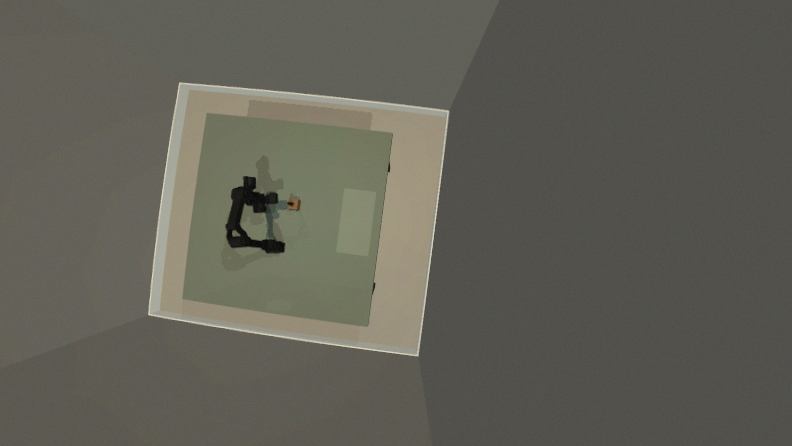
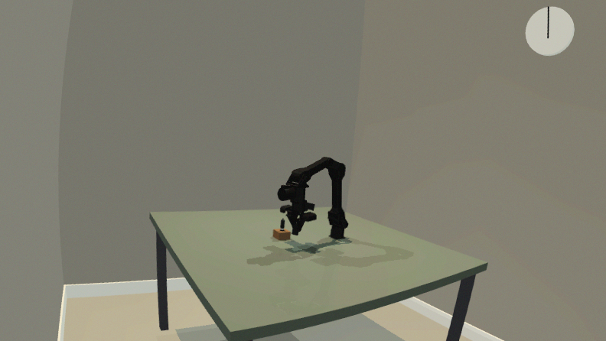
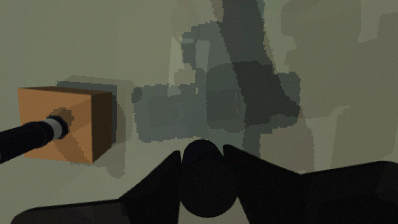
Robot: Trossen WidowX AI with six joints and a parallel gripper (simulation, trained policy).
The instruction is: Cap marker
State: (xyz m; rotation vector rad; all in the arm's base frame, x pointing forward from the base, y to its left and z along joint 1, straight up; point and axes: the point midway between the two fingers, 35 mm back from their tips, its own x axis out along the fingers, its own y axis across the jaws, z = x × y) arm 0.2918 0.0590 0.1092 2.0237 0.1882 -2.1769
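My gripper tip is 130 mm to the left of the orange holder block and 60 mm above it. Round my gripper tip: black cap 10 mm ahead, 10 mm above.
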